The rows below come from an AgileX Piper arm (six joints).
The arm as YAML. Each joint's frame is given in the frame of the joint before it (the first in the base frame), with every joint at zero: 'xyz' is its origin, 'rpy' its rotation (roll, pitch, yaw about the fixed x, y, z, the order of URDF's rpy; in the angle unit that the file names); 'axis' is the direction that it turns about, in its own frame. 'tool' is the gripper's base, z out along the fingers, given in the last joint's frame.
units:
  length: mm
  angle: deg
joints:
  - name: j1
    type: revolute
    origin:
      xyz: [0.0, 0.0, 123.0]
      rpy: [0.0, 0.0, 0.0]
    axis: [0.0, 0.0, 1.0]
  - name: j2
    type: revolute
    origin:
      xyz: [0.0, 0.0, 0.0]
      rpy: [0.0, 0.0, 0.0]
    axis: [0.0, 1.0, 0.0]
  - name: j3
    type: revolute
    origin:
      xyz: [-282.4, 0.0, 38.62]
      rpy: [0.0, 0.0, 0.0]
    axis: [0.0, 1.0, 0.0]
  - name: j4
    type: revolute
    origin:
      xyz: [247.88, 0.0, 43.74]
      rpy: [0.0, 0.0, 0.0]
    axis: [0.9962, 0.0, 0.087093]
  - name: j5
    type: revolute
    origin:
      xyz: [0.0, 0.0, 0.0]
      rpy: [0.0, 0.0, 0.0]
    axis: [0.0, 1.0, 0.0]
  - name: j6
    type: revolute
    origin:
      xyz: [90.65, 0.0, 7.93]
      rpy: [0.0, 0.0, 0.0]
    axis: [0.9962, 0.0, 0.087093]
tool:
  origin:
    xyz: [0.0, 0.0, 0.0]
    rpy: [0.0, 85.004, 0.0]
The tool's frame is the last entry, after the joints.
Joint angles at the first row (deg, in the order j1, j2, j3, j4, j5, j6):
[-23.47, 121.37, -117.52, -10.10, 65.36, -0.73]
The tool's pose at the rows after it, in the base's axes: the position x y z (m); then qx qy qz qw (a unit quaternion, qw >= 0):
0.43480 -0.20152 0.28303 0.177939 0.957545 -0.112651 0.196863
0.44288 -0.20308 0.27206 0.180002 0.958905 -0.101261 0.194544
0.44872 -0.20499 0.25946 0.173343 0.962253 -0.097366 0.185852
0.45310 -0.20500 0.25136 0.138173 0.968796 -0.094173 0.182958
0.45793 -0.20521 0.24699 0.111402 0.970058 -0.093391 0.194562
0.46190 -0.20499 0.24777 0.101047 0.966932 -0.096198 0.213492
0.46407 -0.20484 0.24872 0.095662 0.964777 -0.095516 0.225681
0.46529 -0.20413 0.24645 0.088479 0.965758 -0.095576 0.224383
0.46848 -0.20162 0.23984 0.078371 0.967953 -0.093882 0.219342
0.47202 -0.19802 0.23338 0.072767 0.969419 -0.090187 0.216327
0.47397 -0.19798 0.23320 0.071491 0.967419 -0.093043 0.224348
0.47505 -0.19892 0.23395 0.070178 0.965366 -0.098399 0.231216
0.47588 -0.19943 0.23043 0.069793 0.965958 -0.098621 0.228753
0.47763 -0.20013 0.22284 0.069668 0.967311 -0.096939 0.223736
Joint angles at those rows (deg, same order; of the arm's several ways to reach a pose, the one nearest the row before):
[-23.47, 124.20, -120.99, -8.00, 66.75, -0.89]
[-23.47, 126.56, -122.82, -6.77, 66.79, -0.89]
[-23.48, 128.61, -123.82, -6.37, 66.78, -1.75]
[-23.47, 129.80, -124.21, -5.20, 66.20, -6.12]
[-23.47, 130.48, -124.30, -4.07, 64.20, -9.40]
[-23.37, 130.57, -124.30, -3.53, 61.85, -10.52]
[-23.37, 130.57, -124.30, -2.85, 60.48, -11.26]
[-23.26, 130.86, -124.34, -2.74, 60.36, -12.03]
[-22.88, 131.66, -124.43, -2.62, 60.27, -12.88]
[-22.39, 132.41, -124.43, -2.38, 60.00, -13.11]
[-22.30, 132.52, -124.43, -2.45, 58.89, -13.10]
[-22.30, 132.52, -124.43, -2.82, 57.92, -13.10]
[-22.30, 132.93, -124.43, -2.94, 57.79, -13.10]
[-22.30, 133.79, -124.43, -2.94, 57.55, -13.10]

